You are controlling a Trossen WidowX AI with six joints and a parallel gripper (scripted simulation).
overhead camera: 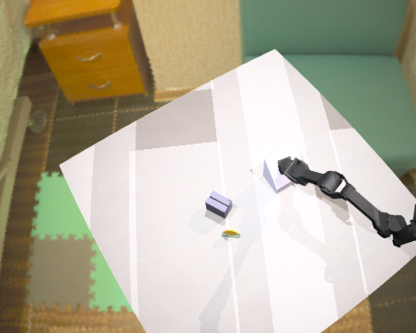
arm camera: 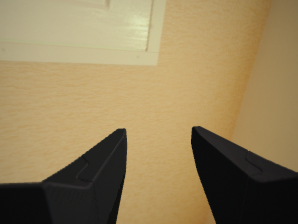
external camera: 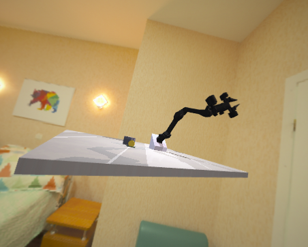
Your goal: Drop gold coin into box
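The gold coin is 600 mm ahead of my gripper tip, 470 mm below it and 450 mm to the right of it.
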